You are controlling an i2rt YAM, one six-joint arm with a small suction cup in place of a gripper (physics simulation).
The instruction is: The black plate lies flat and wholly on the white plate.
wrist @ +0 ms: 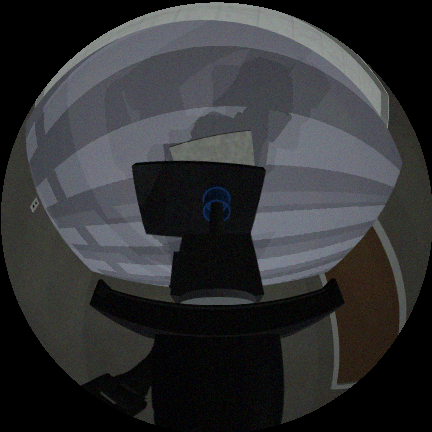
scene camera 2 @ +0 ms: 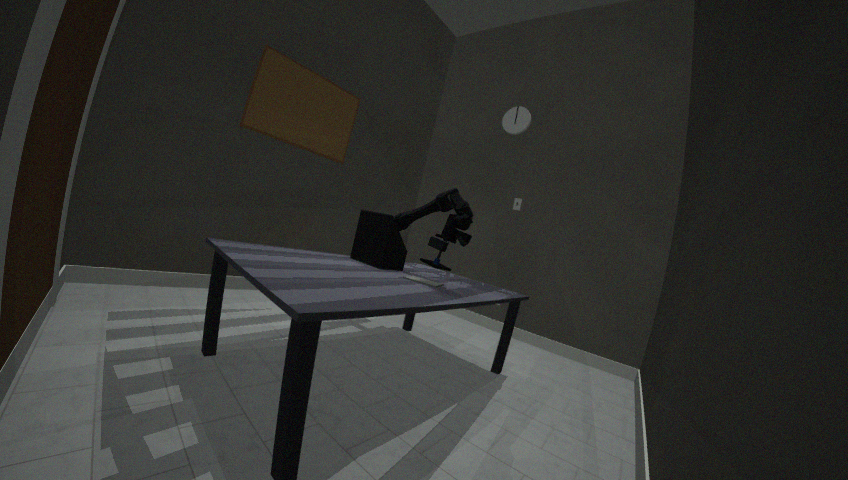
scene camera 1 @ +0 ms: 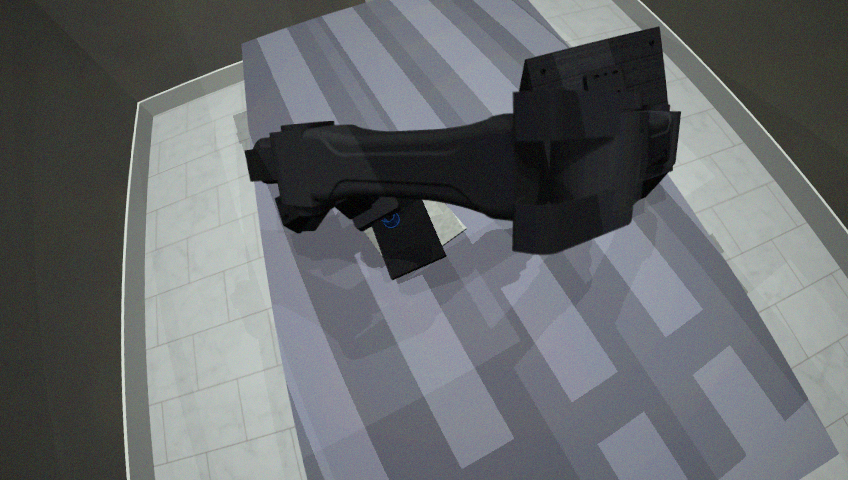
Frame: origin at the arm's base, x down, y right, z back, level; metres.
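Seen in the pictures: hand at its tool point: (wrist: 216,193) (scene camera 2: 434,266) (scene camera 1: 394,222); arm's base at its link origin: (scene camera 2: 386,233).
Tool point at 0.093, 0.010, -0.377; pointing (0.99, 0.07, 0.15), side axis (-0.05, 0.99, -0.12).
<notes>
Pixels of each thing's middle, then the offset from my tool point to it, as dx, dy, dz. Level surfaces: height alone.
- black plate at the middle of its body: (wrist: 194,203) (scene camera 1: 404,230) (scene camera 2: 435,264) -0.005, -0.023, +0.012
- white plate at the middle of its body: (wrist: 219,181) (scene camera 1: 414,229) (scene camera 2: 423,281) +0.081, +0.013, +0.032
- striped-looking table at its surface level: dx +0.085
The black plate (scene camera 1: 416,252) (scene camera 2: 445,267) (wrist: 165,197) hangs nearly level on my blue suction cup (scene camera 1: 390,220) (scene camera 2: 437,261) (wrist: 216,205). In scene camera 2 a gap shows between it and the table. The white plate (scene camera 1: 451,224) (scene camera 2: 425,280) (wrist: 215,148) lies flat on the table, lower than the black plate and apart from it. In scene camera 1 the black plate and my arm cover much of the white plate, and the two plates look turned differently. In the wrist view a strip of the white plate shows past the black plate's far edge.
The striped-looking table (scene camera 1: 440,410) (scene camera 2: 267,285) carries bands of light and shadow. My arm's dark base block (scene camera 1: 595,65) (scene camera 2: 377,240) stands on it near the plates. A wall clock (scene camera 2: 516,120) and an orange-brown board (scene camera 2: 300,105) hang on the walls.
</notes>
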